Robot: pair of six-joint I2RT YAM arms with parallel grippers.
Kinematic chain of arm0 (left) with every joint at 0, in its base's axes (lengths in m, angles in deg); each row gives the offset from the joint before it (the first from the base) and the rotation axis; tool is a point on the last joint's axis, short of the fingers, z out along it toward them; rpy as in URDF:
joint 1: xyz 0 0 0.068 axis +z
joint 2: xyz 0.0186 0.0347 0.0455 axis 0.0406 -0.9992 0
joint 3: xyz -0.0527 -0.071 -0.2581 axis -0.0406 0.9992 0
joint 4: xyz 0.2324 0.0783 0.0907 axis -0.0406 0.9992 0
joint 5: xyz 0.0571 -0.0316 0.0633 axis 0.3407 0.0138 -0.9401
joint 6: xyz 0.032 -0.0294 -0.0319 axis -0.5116 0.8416 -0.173
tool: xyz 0 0 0 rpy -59.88 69.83 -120.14
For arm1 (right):
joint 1: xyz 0 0 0.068 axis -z
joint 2: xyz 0.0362 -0.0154 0.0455 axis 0.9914 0.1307 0
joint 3: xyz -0.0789 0.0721 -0.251 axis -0.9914 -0.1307 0
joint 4: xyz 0.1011 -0.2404 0.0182 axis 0.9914 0.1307 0
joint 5: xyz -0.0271 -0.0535 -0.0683 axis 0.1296 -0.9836 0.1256
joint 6: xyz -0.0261 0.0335 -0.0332 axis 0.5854 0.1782 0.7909
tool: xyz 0 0 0 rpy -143.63 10.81 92.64
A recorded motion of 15 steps. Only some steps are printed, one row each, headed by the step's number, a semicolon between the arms.
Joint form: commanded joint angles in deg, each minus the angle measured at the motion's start. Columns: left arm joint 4, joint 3, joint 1, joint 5, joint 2, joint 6; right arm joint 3, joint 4, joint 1, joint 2, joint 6, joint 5.
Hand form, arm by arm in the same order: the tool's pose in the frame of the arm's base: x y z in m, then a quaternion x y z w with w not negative. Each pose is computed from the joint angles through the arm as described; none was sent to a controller.
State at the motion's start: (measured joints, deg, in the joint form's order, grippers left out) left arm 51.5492 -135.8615 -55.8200 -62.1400 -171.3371 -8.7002; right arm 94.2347 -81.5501 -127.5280 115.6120 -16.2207 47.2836
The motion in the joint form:
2: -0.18 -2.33 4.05 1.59 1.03 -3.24; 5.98 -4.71 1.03 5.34 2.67 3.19
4: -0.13 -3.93 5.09 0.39 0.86 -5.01; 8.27 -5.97 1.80 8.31 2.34 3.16
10: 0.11 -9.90 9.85 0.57 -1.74 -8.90; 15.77 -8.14 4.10 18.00 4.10 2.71
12: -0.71 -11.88 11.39 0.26 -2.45 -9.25; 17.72 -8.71 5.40 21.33 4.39 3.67
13: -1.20 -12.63 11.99 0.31 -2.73 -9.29; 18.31 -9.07 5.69 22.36 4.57 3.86
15: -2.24 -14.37 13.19 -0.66 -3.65 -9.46; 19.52 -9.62 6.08 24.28 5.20 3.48
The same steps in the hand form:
2: 0.2136 -0.2485 0.2308 0.22025 0.94820 -0.12815 0.18971; 0.1326 0.1394 0.2085 -0.23668 0.76702 0.38972 0.45142
4: 0.2214 -0.2473 0.2382 0.22304 0.94450 -0.12181 0.20816; 0.1417 0.1445 0.2154 -0.22901 0.76629 0.38963 0.45666
10: 0.2550 -0.2414 0.2550 0.21421 0.93947 -0.12060 0.23868; 0.1735 0.1610 0.2306 -0.22319 0.76828 0.37056 0.47183
12: 0.2669 -0.2392 0.2624 0.20228 0.93692 -0.12311 0.25710; 0.1853 0.1645 0.2303 -0.22126 0.77273 0.36728 0.46801
13: 0.2716 -0.2383 0.2653 0.19715 0.93556 -0.12600 0.26456; 0.1888 0.1659 0.2304 -0.22145 0.77302 0.36625 0.46826
15: 0.2825 -0.2369 0.2705 0.18484 0.93292 -0.12322 0.28338; 0.1954 0.1688 0.2306 -0.22125 0.77407 0.35939 0.47192

